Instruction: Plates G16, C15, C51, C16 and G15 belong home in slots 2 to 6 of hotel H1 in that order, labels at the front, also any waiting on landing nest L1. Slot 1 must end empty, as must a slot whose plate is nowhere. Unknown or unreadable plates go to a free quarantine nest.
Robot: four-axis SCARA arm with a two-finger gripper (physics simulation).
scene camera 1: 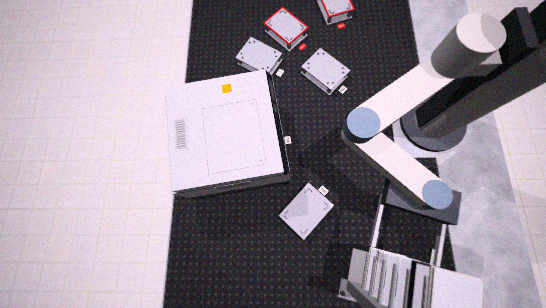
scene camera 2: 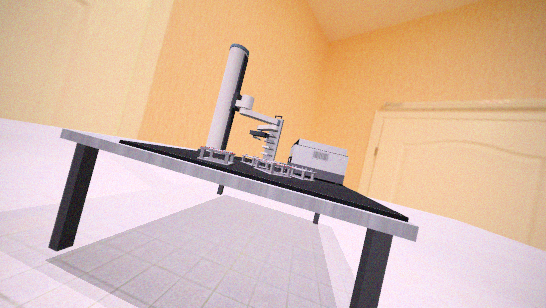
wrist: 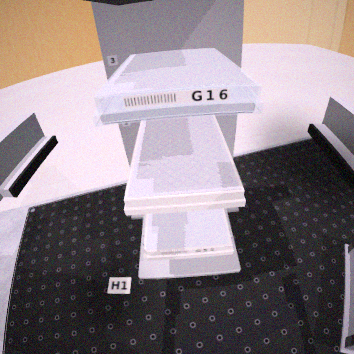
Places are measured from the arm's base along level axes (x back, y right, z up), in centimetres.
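Pixels of known places: gripper, fingertip midpoint: (scene camera 1: 403, 257) (scene camera 2: 266, 140) (wrist: 176, 114); arm's base, origin of the base link: (scene camera 1: 431, 122).
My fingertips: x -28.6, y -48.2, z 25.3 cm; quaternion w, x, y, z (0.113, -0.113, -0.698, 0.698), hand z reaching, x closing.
For each thing: its top centre in the pictures, then the offset to it from my fingertips. "pt": a spot on its surface instead. Level surfaces: height alone.
- Hotel H1, surface spot: (wrist: 170, 25) pt dx -3.3, dy -12.1, dz +3.6 cm
- white plate, middle of its top: (wrist: 179, 144) (scene camera 1: 391, 277) dx -1.6, dy -5.9, dz -5.8 cm
- lowest plate, middle of its top: (wrist: 183, 198) (scene camera 1: 381, 272) dx -1.6, dy -5.9, dz -12.9 cm
- large white instrument, middle of its top: (scene camera 1: 221, 126) (scene camera 2: 317, 145) dx -50.8, dy +38.0, dz +1.0 cm
- black mat, its level: dz -24.0 cm
- nest, middle of its top: (scene camera 1: 306, 210) dx -23.8, dy +13.1, dz -18.5 cm
Hotel H1 (scene camera 1: 457, 287) (scene camera 2: 276, 137) (wrist: 170, 25) stands at the lower right in scene camera 1. In the wrist view, plate G16 (wrist: 180, 70) has its label facing front, beside number 3. Below it a white plate (wrist: 185, 172) shows a front without a readable label. The lowest plate (wrist: 187, 230) has a small, blurred front label resembling G51. My gripper (scene camera 1: 405, 255) (scene camera 2: 259, 134) (wrist: 176, 114) is open and empty, its fingers spread wide on either side, in front of the hotel and around the middle plate's level. C15, C16 and G15 cannot be identified; the upper slots are hidden.
A large white instrument (scene camera 1: 230, 140) (scene camera 2: 320, 157) stands on the black mat (scene camera 1: 225, 235). A nest (scene camera 1: 306, 211) lies between it and the hotel. Two red-rimmed nests (scene camera 1: 285, 25) (scene camera 1: 337, 7) and two plain raised nests (scene camera 1: 258, 54) (scene camera 1: 325, 67) stand beyond the instrument. L1's tag is unreadable.
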